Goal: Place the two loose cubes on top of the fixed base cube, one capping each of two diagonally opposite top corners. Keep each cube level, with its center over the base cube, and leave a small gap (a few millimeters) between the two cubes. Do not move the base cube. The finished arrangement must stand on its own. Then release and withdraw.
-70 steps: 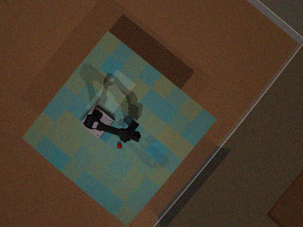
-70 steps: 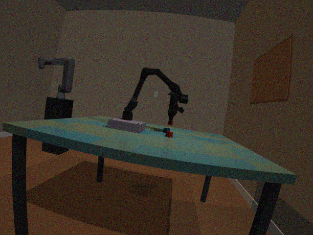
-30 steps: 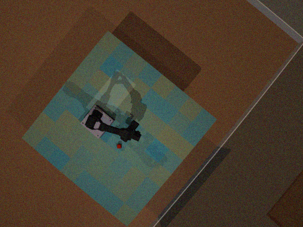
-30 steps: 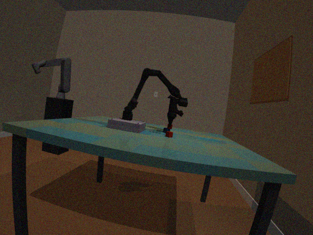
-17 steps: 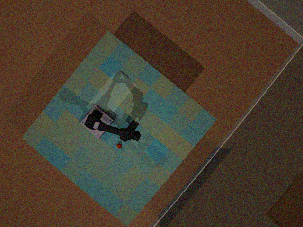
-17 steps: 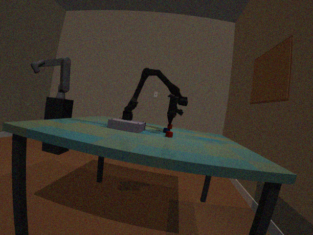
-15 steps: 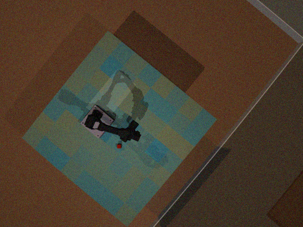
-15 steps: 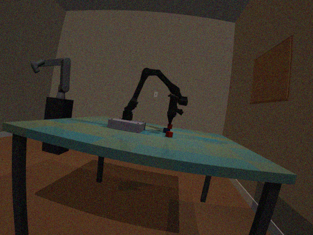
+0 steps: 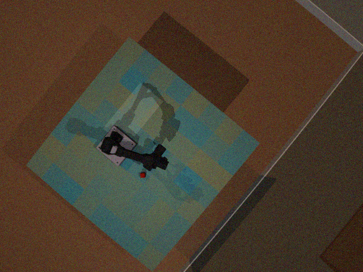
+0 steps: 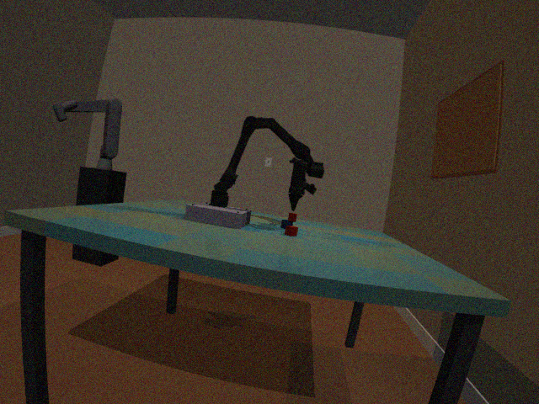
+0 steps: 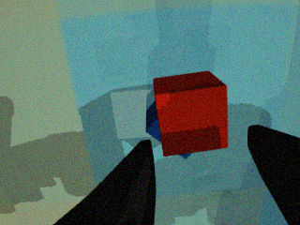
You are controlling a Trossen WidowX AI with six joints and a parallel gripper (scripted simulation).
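Now: gripper tip 3 cm above the red cube. The rest, counted from my gripper tip: blue cube 2 cm behind, 6 cm below.
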